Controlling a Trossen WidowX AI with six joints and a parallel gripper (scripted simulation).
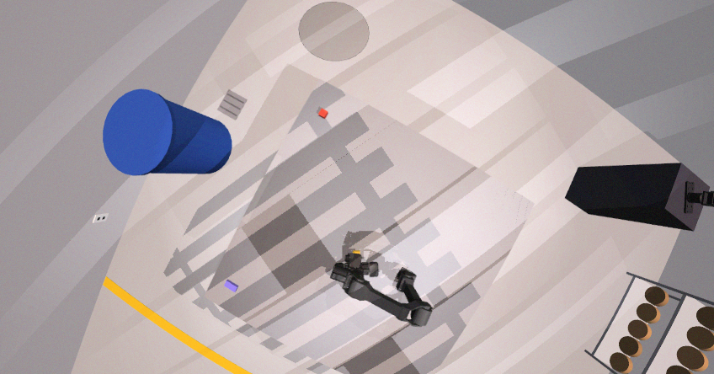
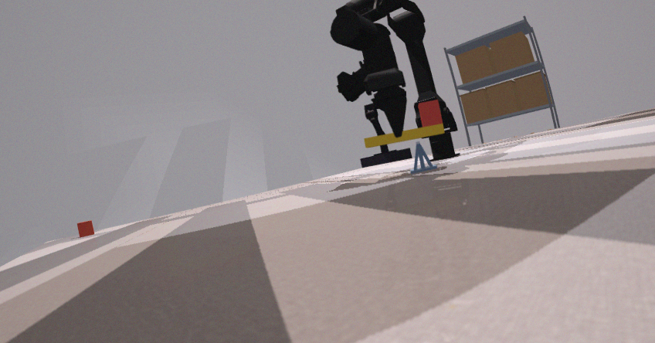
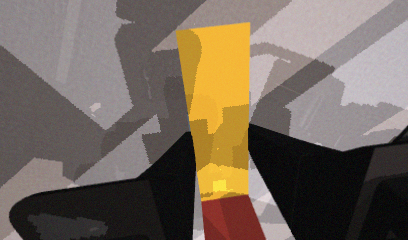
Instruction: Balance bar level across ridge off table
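My gripper tip is 3 cm to the right of the yellow bar, 2 cm past it and 1 cm below it. Round my gripper tip: small red cube 54 cm to the right, 49 cm ahead, 5 cm below; small purple block 49 cm ahead, 46 cm to the left, 6 cm below.
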